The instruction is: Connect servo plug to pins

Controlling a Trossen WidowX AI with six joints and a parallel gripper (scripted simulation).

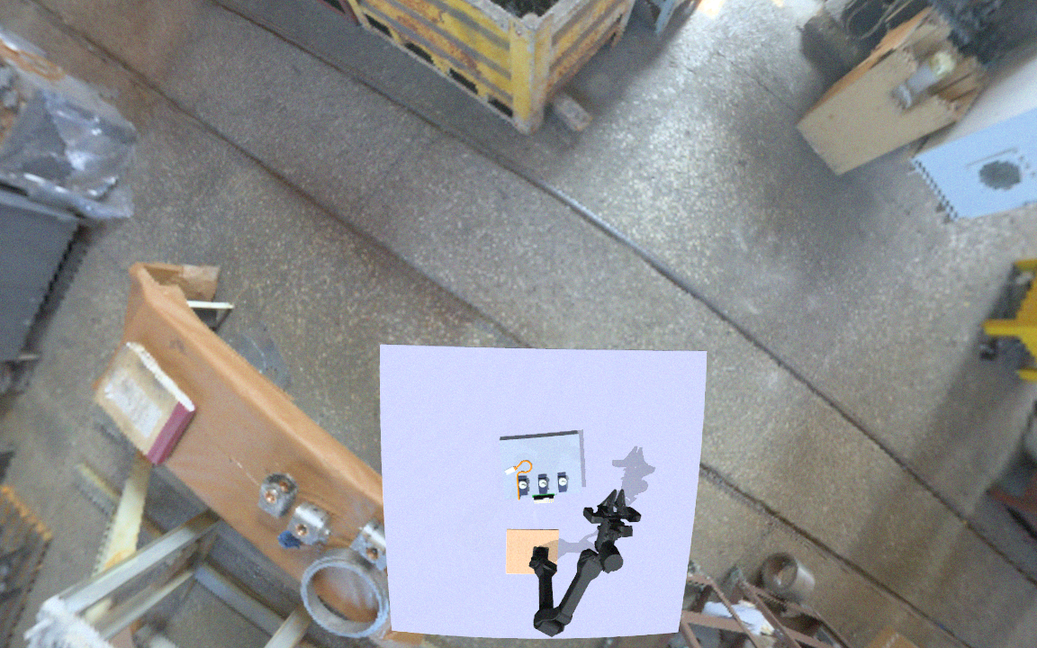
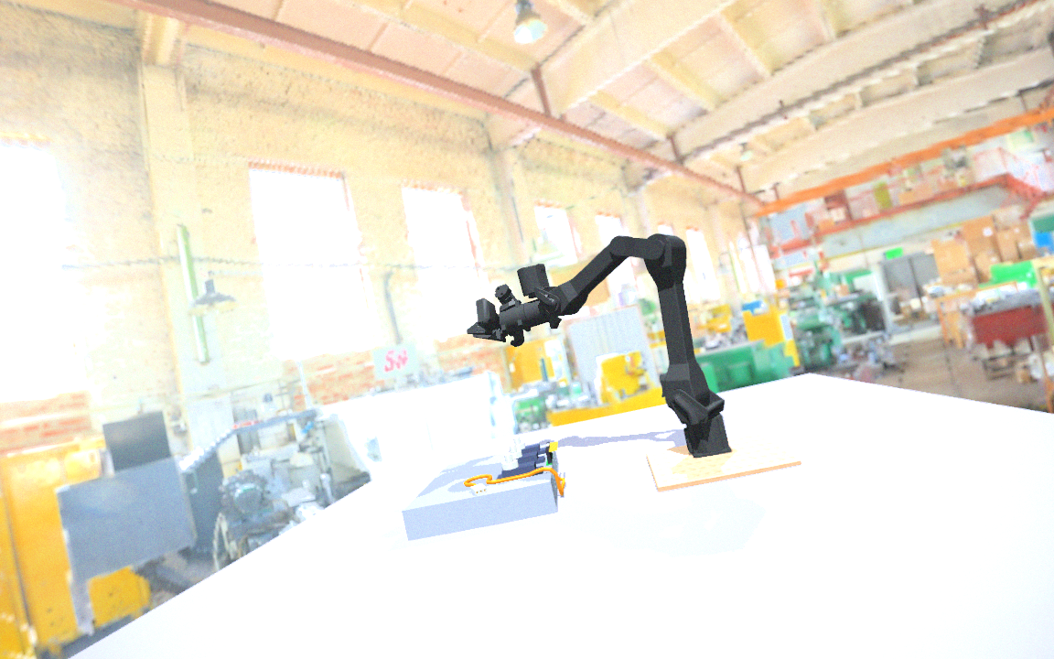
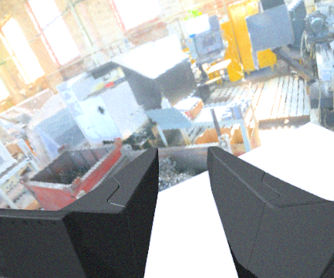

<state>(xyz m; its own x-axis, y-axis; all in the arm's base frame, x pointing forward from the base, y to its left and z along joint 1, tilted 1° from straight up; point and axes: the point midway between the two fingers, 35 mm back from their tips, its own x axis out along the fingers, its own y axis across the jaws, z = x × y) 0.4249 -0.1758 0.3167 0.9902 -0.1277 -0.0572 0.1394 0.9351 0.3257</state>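
The green mark lies 170 mm behind my gripper tip, 200 mm to the left of it and 280 mm below it. The rest, counted from my gripper tip: pale grey holder 20 mm behind, 220 mm to the left, 300 mm below; dark blue servo 120 mm behind, 210 mm to the left, 280 mm below.
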